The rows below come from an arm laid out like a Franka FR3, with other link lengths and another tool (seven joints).
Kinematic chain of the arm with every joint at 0, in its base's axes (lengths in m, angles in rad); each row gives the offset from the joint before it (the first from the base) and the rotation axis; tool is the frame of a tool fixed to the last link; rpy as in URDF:
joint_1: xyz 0 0 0.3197 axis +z
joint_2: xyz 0 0 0 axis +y
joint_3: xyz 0 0 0.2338 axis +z
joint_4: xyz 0.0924 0 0 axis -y
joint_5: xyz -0.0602 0 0.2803 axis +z
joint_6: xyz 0 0 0 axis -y
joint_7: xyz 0.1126 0 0 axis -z
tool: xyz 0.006 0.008 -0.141 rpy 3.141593 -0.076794 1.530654
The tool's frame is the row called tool.
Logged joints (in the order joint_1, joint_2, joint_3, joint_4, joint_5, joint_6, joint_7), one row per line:
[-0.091, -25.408, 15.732, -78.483, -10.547, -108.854, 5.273]
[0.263, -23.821, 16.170, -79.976, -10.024, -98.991, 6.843]
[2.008, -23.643, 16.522, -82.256, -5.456, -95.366, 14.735]
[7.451, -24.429, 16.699, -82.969, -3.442, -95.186, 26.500]
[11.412, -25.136, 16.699, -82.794, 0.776, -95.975, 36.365]
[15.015, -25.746, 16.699, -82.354, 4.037, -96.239, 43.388]
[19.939, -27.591, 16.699, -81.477, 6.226, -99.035, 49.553]
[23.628, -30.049, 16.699, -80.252, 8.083, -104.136, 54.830]
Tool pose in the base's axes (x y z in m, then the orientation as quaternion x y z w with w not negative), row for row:
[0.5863, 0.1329, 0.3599, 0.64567, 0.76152, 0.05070, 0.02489]
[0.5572, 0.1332, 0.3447, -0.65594, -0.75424, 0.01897, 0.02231]
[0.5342, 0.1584, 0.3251, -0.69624, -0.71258, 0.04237, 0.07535]
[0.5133, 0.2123, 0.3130, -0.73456, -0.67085, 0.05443, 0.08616]
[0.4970, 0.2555, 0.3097, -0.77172, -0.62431, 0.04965, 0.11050]
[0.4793, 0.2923, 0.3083, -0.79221, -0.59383, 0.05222, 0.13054]
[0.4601, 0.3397, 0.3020, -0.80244, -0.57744, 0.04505, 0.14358]
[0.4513, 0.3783, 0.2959, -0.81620, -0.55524, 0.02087, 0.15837]
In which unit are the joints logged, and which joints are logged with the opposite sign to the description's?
The joints are logged in degrees. Opposite sign: joint_2, joint_6.
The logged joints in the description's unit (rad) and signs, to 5 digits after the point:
[-0.00159, 0.44345, 0.27458, -1.36979, -0.18408, 1.89986, 0.09203]
[0.00459, 0.41575, 0.28222, -1.39584, -0.17495, 1.72772, 0.11943]
[0.03505, 0.41265, 0.28836, -1.43564, -0.09523, 1.66445, 0.25717]
[0.13004, 0.42637, 0.29145, -1.44808, -0.06007, 1.66131, 0.46251]
[0.19918, 0.43871, 0.29145, -1.44503, 0.01354, 1.67508, 0.63469]
[0.26206, 0.44935, 0.29145, -1.43735, 0.07046, 1.67969, 0.75726]
[0.34800, 0.48155, 0.29145, -1.42204, 0.10866, 1.72849, 0.86486]
[0.41239, 0.52445, 0.29145, -1.40066, 0.14107, 1.81752, 0.95696]

